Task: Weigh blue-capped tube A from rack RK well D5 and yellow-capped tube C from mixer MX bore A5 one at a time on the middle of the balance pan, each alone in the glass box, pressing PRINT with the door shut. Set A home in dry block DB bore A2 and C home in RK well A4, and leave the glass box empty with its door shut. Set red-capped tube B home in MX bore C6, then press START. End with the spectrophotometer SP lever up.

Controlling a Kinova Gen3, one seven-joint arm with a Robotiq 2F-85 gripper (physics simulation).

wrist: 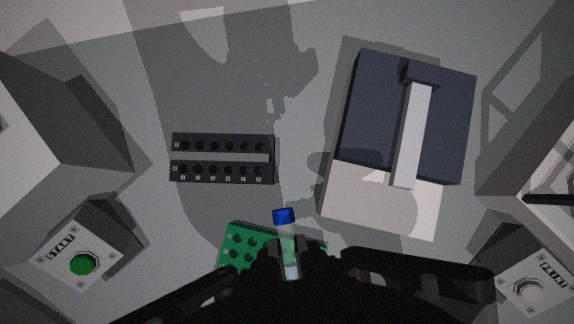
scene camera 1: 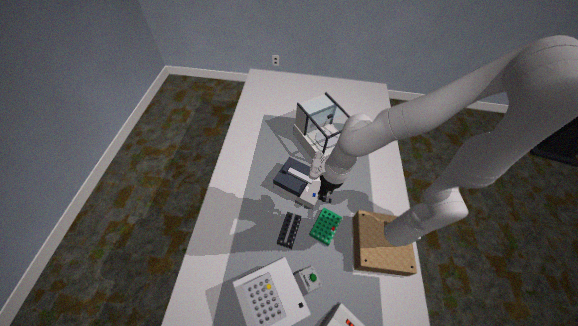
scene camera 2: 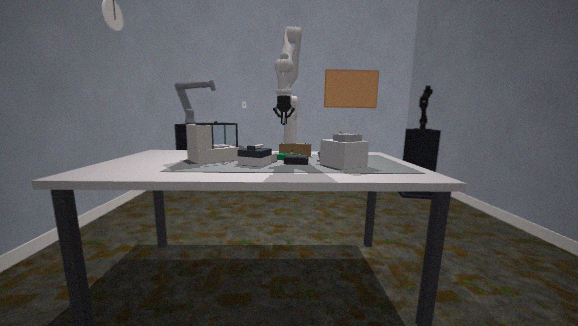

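Seen in the pictures: gripper, fingertip midpoint: (wrist: 289, 252) (scene camera 1: 320, 196) (scene camera 2: 283, 125); arm's base, link origin: (scene camera 1: 395, 234) (scene camera 2: 290, 143).
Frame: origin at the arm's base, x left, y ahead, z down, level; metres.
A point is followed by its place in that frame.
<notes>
My gripper (scene camera 1: 324, 198) @[x 0.010, y 0.319, z -0.139 m] (scene camera 2: 284, 120) @[x 0.010, y 0.319, z -0.139 m] (wrist: 289, 252) @[x 0.010, y 0.319, z -0.139 m] is shut on blue-capped tube A (scene camera 1: 314, 195) @[x 0.018, y 0.340, z -0.150 m] (scene camera 2: 284, 123) @[x 0.018, y 0.345, z -0.149 m] (wrist: 283, 217) @[x 0.014, y 0.342, z -0.151 m], high above the table beside the spectrophotometer (scene camera 1: 287, 181) @[x -0.080, y 0.464, z -0.011 m] (scene camera 2: 255, 154) @[x -0.100, y 0.518, z 0.007 m] (wrist: 375, 110) @[x -0.084, y 0.449, z -0.011 m]. The cap points away from the wrist. The pale lever (scene camera 1: 300, 175) @[x -0.116, y 0.419, z -0.029 m] (wrist: 412, 135) @[x -0.117, y 0.418, z -0.029 m] lies lengthwise over the spectrophotometer. Green rack RK (scene camera 1: 320, 232) @[x 0.070, y 0.276, z 0.040 m] (wrist: 229, 245) @[x 0.082, y 0.288, z 0.039 m] holds red-capped tube B (scene camera 1: 333, 228) @[x 0.047, y 0.233, z 0.015 m]. Black dry block DB (scene camera 1: 289, 230) @[x 0.107, y 0.394, z 0.021 m] (scene camera 2: 296, 160) @[x 0.101, y 0.427, z 0.045 m] (wrist: 222, 157) @[x 0.092, y 0.395, z 0.021 m] shows no tube. Yellow-capped tube C (scene camera 1: 268, 286) @[x 0.329, y 0.394, z -0.114 m] stands in mixer MX (scene camera 1: 292, 297) @[x 0.330, y 0.317, z -0.066 m] (scene camera 2: 345, 156) @[x 0.353, y 0.502, z 0.001 m]. The balance's glass box (scene camera 1: 312, 120) @[x -0.332, y 0.437, z -0.143 m] shows no tube; its door state is unclear.
The START button (scene camera 1: 313, 277) @[x 0.245, y 0.265, z -0.001 m] (wrist: 82, 264) @[x 0.242, y 0.267, z -0.001 m] stands beside the mixer, the PRINT button (wrist: 529, 289) @[x -0.267, y 0.251, z -0.001 m] near the balance (wrist: 505, 172) @[x -0.277, y 0.388, z 0.043 m]. A wooden box (scene camera 1: 385, 252) @[x 0.082, y 0.032, z -0.004 m] (scene camera 2: 295, 148) @[x 0.056, y 0.135, z 0.018 m] stands on the rack's far side from the dry block. A white box with red digits (scene camera 1: 345, 317) @[x 0.326, y 0.131, z 0.023 m] shows partly.
</notes>
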